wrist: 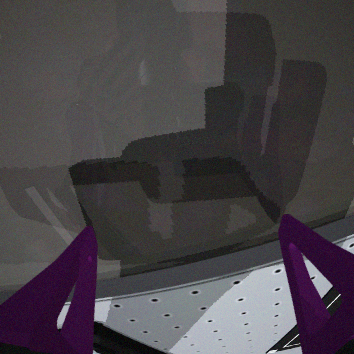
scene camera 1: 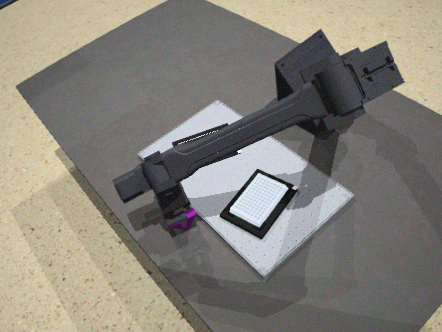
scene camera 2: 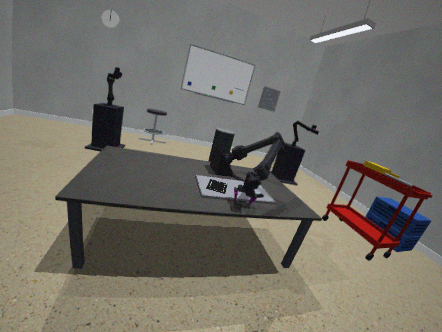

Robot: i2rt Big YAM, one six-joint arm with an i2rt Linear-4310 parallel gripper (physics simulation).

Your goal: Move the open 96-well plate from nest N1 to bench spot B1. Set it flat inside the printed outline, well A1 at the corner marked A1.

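Where they show: gripper, fingertip midpoint: (wrist: 189, 230) (scene camera 1: 180, 214) (scene camera 2: 241, 203); arm's base at its link origin: (scene camera 2: 224, 160).
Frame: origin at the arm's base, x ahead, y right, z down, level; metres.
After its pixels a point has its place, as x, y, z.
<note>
The open 96-well plate (scene camera 1: 260, 198) @(0.360, -0.157, 0.056), white with a grid of wells, sits in the black nest N1 (scene camera 1: 241, 227) @(0.437, -0.184, 0.072) on the perforated board. Part of the nest (wrist: 122, 341) @(0.430, -0.112, 0.072) shows at the lower left of the wrist view. Bench spot B1 (scene camera 1: 201, 135) @(0.346, 0.142, 0.078) (scene camera 2: 217, 186) @(0.370, 0.094, 0.078) (wrist: 332, 299) @(0.418, 0.057, 0.078) is a black patch with white printed lines, partly hidden by the arm in scene camera 1. The A1 marks are too small to read. My gripper (scene camera 1: 181, 224) @(0.530, -0.046, 0.090) (scene camera 2: 244, 202) @(0.530, -0.046, 0.090) (wrist: 189, 230) @(0.530, -0.046, 0.090) has purple fingers, wide open and empty. It hangs over the dark table just off the board's front edge, apart from the plate.
The pale perforated board (scene camera 1: 320, 197) @(0.239, -0.234, 0.079) (scene camera 2: 204, 192) @(0.485, 0.192, 0.079) (wrist: 215, 295) @(0.475, -0.038, 0.079) lies on the dark table (scene camera 1: 125, 65) @(0.362, 0.665, 0.092) (scene camera 2: 135, 175) @(0.383, 0.633, 0.093). My arm (scene camera 1: 250, 130) @(0.399, -0.224, -0.251) (scene camera 2: 270, 155) @(0.452, -0.165, -0.228) reaches across the board above B1. A red cart (scene camera 2: 356, 226) stands on the floor at the right.
</note>
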